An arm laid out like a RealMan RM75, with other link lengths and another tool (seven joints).
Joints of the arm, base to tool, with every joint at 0 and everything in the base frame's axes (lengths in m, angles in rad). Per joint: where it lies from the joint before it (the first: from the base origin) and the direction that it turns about. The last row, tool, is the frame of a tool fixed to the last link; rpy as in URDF.
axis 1: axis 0 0 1 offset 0 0 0.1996
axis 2: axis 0 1 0 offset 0 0 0
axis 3: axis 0 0 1 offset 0 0 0.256
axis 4: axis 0 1 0 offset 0 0 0
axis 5: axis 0 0 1 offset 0 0 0.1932
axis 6: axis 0 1 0 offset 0 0 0
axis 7: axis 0 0 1 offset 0 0 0.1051
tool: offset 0.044 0.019 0.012 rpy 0 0.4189 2.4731
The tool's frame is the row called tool.
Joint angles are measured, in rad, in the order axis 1, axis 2, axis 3, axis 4, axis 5, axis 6, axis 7. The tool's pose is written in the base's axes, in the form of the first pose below.
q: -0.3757 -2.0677 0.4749 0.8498 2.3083 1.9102 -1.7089
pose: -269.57 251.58 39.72 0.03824 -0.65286 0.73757 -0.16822
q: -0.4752 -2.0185 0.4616 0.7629 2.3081 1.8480 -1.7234
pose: -258.95 283.69 45.81 0.04021 -0.64523 0.74661 -0.15694
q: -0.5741 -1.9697 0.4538 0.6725 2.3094 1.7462 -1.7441
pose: -247.24 318.75 50.71 0.04350 -0.64613 0.75061 -0.13117
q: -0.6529 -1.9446 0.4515 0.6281 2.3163 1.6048 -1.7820
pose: -236.85 352.62 53.89 0.05015 -0.65868 0.74635 -0.08112
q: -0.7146 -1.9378 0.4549 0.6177 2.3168 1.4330 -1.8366
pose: -227.94 385.30 58.76 0.06927 -0.67699 0.73258 -0.01442
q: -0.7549 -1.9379 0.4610 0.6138 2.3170 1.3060 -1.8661
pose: -220.90 406.49 62.52 0.08534 -0.68475 0.72291 0.03516
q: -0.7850 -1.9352 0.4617 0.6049 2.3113 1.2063 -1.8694
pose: -215.39 421.57 67.26 0.10088 -0.68454 0.71798 0.07565
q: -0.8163 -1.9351 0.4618 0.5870 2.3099 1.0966 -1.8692
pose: -210.40 436.10 69.88 0.11524 -0.68483 0.71009 0.11620
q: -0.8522 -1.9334 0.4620 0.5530 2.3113 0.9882 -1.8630
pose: -204.58 449.82 69.71 0.12537 -0.68416 0.70238 0.15119
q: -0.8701 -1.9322 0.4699 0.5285 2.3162 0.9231 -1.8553
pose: -202.65 456.46 67.43 0.12425 -0.68327 0.69858 0.17230
